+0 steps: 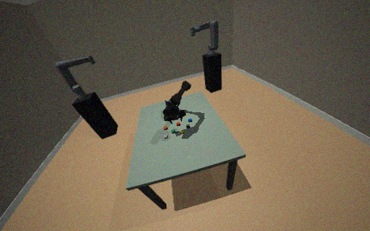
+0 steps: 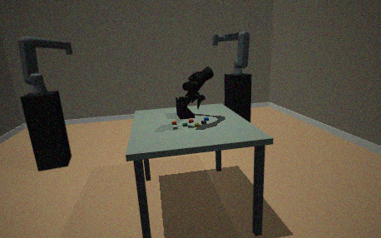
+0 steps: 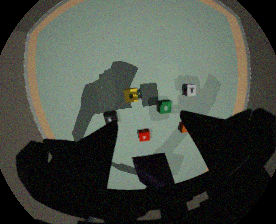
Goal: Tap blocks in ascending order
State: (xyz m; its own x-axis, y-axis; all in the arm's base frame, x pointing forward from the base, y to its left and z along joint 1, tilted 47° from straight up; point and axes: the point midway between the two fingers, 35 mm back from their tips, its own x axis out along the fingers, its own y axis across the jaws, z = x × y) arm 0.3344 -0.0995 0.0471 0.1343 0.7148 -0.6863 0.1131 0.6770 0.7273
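My gripper tip is now 40 mm past the green block, 50 mm to the left of it and 120 mm above it. Round my gripper tip: yellow block: 10 mm ahead, 20 mm to the left, 120 mm below; dark block: 30 mm behind, 100 mm to the left, 120 mm below; red block: 110 mm behind, 20 mm to the left, 120 mm below.
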